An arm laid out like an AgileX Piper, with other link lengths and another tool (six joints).
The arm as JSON. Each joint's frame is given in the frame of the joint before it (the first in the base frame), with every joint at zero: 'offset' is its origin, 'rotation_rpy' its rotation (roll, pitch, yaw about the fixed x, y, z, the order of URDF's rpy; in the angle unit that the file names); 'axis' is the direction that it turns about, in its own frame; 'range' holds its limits. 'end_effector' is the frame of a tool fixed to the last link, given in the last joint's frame.
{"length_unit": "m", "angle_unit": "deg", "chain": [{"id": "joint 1", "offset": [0.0, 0.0, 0.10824], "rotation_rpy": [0.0, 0.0, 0.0], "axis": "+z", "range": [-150.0, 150.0]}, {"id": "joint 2", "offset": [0.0, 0.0, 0.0], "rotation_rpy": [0.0, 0.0, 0.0], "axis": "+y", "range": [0.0, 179.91]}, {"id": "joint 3", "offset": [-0.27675, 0.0, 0.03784], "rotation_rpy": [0.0, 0.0, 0.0], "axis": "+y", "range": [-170.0, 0.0]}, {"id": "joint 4", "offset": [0.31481, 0.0, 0.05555], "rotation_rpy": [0.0, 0.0, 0.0], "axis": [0.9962, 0.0, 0.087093], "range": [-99.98, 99.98]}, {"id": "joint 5", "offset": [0.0, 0.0, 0.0], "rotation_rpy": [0.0, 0.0, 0.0], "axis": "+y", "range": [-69.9, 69.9]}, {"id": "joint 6", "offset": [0.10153, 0.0, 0.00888], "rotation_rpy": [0.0, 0.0, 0.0], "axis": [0.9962, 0.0, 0.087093], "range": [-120.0, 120.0]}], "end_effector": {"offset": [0.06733, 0.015, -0.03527], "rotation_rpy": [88.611, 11.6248, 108.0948]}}
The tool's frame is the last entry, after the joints.
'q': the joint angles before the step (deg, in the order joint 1, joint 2, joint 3, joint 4, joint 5, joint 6). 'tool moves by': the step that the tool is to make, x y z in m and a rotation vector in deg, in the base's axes. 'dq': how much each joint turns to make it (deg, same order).
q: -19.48, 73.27, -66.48, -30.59, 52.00, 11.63
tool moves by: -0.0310, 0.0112, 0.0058, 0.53, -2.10, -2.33
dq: 0.00, -7.20, 4.96, -0.12, 1.55, 2.22
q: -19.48, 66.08, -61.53, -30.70, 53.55, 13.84
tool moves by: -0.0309, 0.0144, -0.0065, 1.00, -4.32, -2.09
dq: 0.00, -8.91, 7.78, -0.04, -1.16, 3.96
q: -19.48, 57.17, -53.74, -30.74, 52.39, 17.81
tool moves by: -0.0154, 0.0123, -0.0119, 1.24, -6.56, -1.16
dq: -0.01, -7.42, 7.42, -0.02, -4.33, 5.22
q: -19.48, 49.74, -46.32, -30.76, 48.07, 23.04
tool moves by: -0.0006, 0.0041, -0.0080, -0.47, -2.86, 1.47
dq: 0.01, -2.57, 3.54, -0.15, -4.02, 0.99
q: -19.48, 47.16, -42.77, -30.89, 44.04, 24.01
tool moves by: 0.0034, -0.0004, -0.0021, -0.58, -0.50, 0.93
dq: 0.00, 0.18, 0.55, -0.29, -1.67, -0.11
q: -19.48, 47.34, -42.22, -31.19, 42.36, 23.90
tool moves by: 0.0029, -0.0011, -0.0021, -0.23, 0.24, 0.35
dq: 0.00, 0.71, 0.01, -0.30, -0.67, 0.00
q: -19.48, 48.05, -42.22, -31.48, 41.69, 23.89
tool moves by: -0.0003, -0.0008, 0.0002, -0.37, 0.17, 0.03
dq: 0.01, 0.01, 0.00, -0.38, 0.01, -0.04
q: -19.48, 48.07, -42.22, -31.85, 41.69, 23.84
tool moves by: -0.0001, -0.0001, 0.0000, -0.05, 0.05, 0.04
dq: -0.02, -0.01, 0.00, 0.01, 0.00, -0.10
